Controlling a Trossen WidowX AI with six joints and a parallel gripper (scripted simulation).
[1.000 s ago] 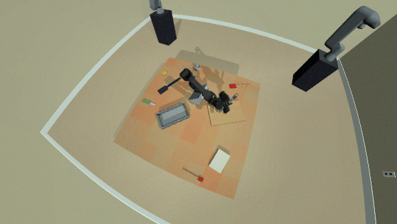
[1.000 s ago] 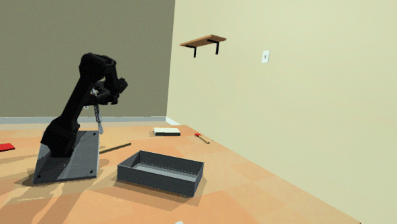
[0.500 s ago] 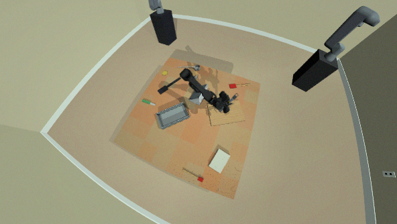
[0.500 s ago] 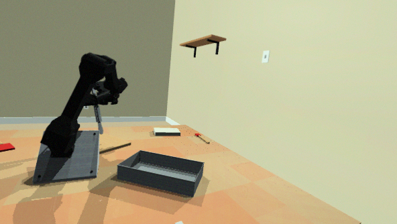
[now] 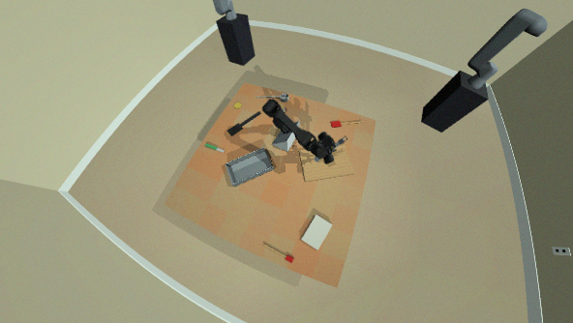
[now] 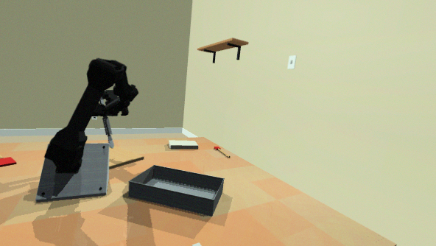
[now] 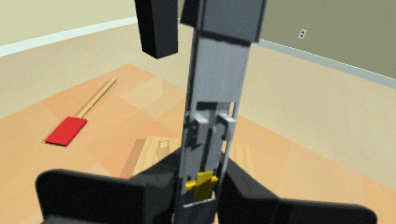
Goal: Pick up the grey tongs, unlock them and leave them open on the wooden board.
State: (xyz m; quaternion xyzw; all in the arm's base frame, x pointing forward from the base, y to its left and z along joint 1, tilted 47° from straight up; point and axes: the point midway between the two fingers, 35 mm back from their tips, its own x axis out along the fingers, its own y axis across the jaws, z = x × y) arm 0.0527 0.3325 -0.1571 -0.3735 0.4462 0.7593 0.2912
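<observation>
Right now my gripper tip is 2 cm to the left of the yellow lock piece, 2 cm below it and 2 cm short of it. The rest, counted from my gripper tip: wooden board (21 cm below, 2 cm to the right, 1 cm ahead); red-headed spatula (39 cm behind, 21 cm below, 3 cm to the right); white block (47 cm ahead, 20 cm below, 14 cm to the left).
</observation>
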